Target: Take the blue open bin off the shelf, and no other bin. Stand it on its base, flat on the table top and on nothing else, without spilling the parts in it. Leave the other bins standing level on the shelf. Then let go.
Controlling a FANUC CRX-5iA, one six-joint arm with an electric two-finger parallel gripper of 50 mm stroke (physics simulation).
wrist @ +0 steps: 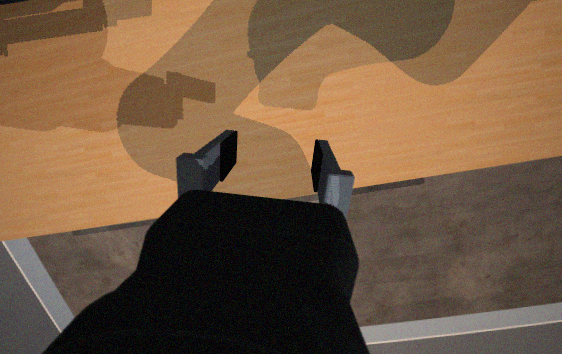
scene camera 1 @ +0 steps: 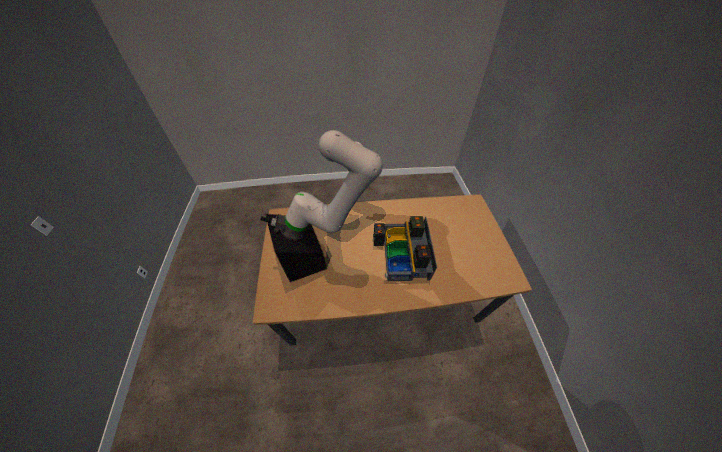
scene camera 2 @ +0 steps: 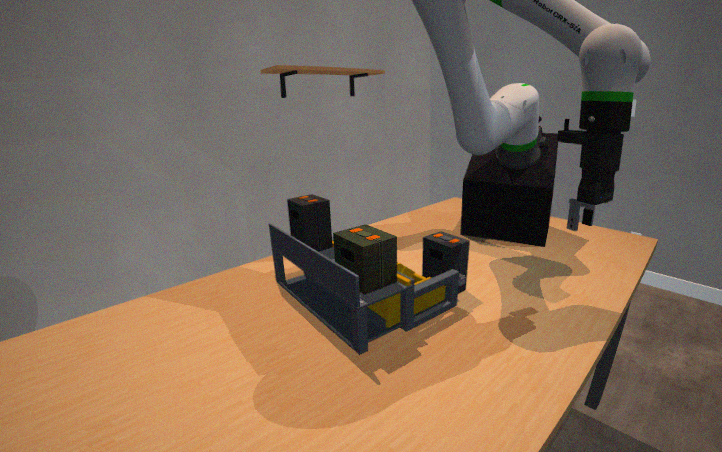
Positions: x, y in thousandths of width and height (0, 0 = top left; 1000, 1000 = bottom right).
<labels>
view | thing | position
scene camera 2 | my gripper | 803, 503
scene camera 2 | dark case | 613, 559
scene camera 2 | yellow bin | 539, 685
</labels>
